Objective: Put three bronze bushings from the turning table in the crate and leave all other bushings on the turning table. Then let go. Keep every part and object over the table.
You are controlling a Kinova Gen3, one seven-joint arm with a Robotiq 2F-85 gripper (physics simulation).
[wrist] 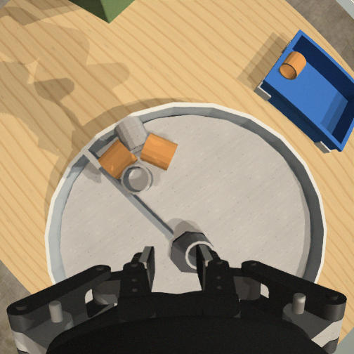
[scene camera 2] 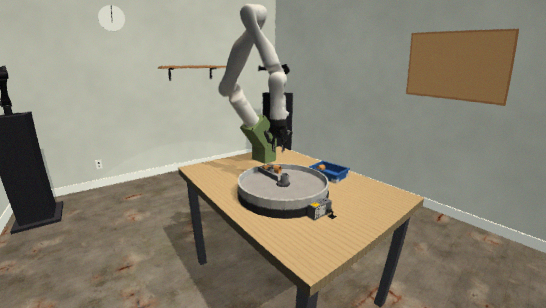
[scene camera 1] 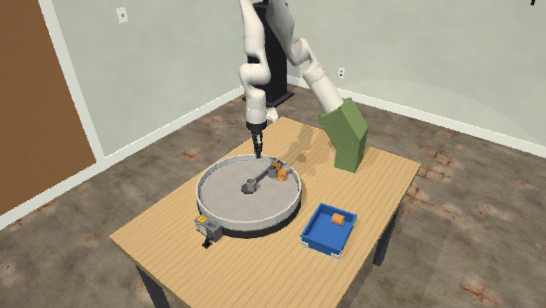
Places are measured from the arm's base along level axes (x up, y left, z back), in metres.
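Pixels of known places: gripper, fingertip midpoint: (scene camera 2: 278, 152) (scene camera 1: 257, 155); arm's base, link origin: (scene camera 2: 252, 121) (scene camera 1: 334, 107).
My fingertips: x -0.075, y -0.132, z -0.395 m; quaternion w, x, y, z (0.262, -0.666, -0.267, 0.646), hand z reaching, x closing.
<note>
For each thing: its top centre in the pictures, then the offset to it from my fingertips. "spot": a spot on its surface instead.
- turning table, top centre: (scene camera 1: 248, 187) (scene camera 2: 283, 182) dz -0.053, dx -0.135, dy -0.014 m
- grey bushing, top centre: (scene camera 1: 272, 168) dz +0.074, dx -0.104, dy +0.014 m
- grey ring-topped cylinder, top centre: (scene camera 1: 250, 181) (scene camera 2: 284, 174) dz -0.050, dx -0.096, dy -0.002 m
- bronze bushing, top centre: (scene camera 1: 338, 215) (scene camera 2: 321, 165) dz +0.018, dx -0.152, dy +0.353 m
- blue crate, top centre: (scene camera 1: 329, 224) (scene camera 2: 329, 167) dz -0.046, dx -0.146, dy +0.347 m
- grey control box, surface spot: (scene camera 1: 208, 228) spot: dz -0.305, dx -0.137, dy +0.000 m
My gripper (scene camera 1: 258, 154) (scene camera 2: 278, 149) (wrist: 175, 257) points down above the turning table (scene camera 1: 225, 202) (scene camera 2: 305, 189) (wrist: 245, 180), partly open and empty. Two bronze bushings lie near its rim: one (scene camera 1: 282, 174) (wrist: 159, 151) on the open side, the other (wrist: 117, 159) against the divider bar. A grey bushing (wrist: 132, 132) lies by the rim beside both. Another grey bushing (scene camera 1: 272, 172) (wrist: 136, 178) stands upright next to them. A grey ring-topped cylinder (scene camera 1: 251, 185) (wrist: 199, 254) is at the hub, partly hidden by a finger in the wrist view. One bronze bushing (scene camera 1: 338, 219) (scene camera 2: 321, 167) (wrist: 293, 65) lies in the blue crate (scene camera 1: 322, 233) (wrist: 320, 95).
The divider bar (wrist: 152, 216) runs from the hub to the raised rim (wrist: 320, 220). A grey control box (scene camera 1: 208, 228) (scene camera 2: 319, 209) is at the turning table's outer side. The green arm base (scene camera 1: 350, 135) (scene camera 2: 261, 142) stands at the table's back. The crate has raised walls.
</note>
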